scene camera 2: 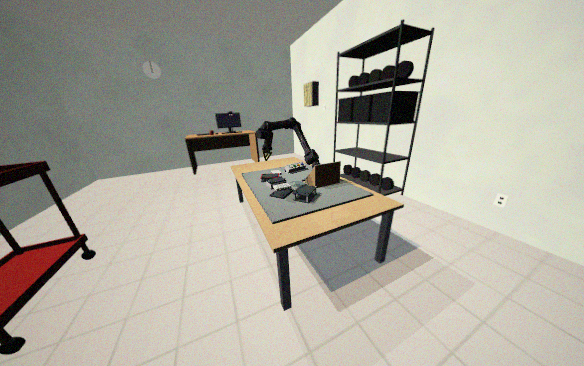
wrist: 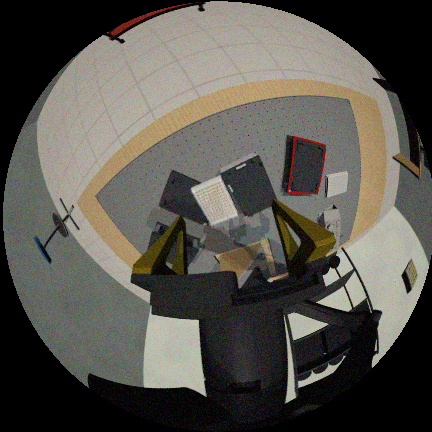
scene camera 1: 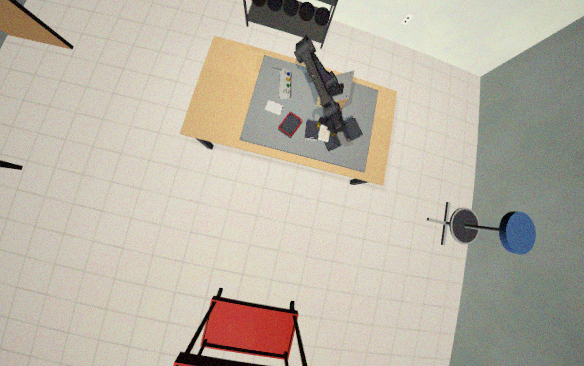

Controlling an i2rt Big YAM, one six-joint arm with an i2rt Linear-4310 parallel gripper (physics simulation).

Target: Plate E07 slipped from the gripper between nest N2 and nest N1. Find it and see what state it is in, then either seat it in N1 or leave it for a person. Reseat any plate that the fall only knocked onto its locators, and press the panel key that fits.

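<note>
My gripper is open and empty, above the white plate. The white gridded plate lies askew between two dark flat units, its right edge against or over the larger dark unit and its left edge beside the other dark unit. Its exact tilt is unclear. A red-rimmed dark nest stands apart. The key panel has coloured buttons. Nest and plate labels are unreadable.
A raised dark stand is partly behind a finger in the wrist view. A white block lies near the panel. An upright board stands near the arm's base. A shelf rack stands behind the table.
</note>
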